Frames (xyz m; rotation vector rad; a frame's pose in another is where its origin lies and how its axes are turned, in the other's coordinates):
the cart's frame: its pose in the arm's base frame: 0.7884 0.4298 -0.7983 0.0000 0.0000 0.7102
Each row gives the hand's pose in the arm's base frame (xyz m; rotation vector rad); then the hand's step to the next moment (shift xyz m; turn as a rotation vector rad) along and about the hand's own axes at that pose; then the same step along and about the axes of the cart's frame.
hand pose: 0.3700 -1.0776 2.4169 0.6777 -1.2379 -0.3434
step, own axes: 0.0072 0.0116 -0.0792 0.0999 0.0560 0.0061
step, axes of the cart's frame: 0.0751 -0.0287 -0.0004 0.0026 -0.0257 0.1117
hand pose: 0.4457 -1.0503 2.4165 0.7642 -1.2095 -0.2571
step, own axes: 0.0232 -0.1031 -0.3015 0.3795 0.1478 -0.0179
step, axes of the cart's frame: 0.2501 -0.1754 -0.0935 0.0283 -0.1544 0.3762
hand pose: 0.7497 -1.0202 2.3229 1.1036 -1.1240 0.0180
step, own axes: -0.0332 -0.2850 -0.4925 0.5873 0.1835 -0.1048
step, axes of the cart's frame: 0.5061 -0.1439 -0.2191 0.1233 -0.2655 0.5513
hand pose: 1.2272 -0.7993 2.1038 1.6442 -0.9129 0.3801
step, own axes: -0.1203 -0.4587 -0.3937 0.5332 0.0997 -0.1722
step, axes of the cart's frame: 0.5405 0.0990 -0.2793 0.2105 -0.2277 0.4772
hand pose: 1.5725 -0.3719 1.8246 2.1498 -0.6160 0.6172
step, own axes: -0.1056 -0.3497 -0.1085 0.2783 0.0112 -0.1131
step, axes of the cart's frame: 0.2819 0.1616 -0.1991 0.1519 -0.1003 0.2393
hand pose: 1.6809 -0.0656 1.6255 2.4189 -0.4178 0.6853
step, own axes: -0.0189 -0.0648 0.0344 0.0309 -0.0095 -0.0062
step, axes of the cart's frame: 0.0403 0.0076 -0.0637 0.0251 -0.0123 0.0173
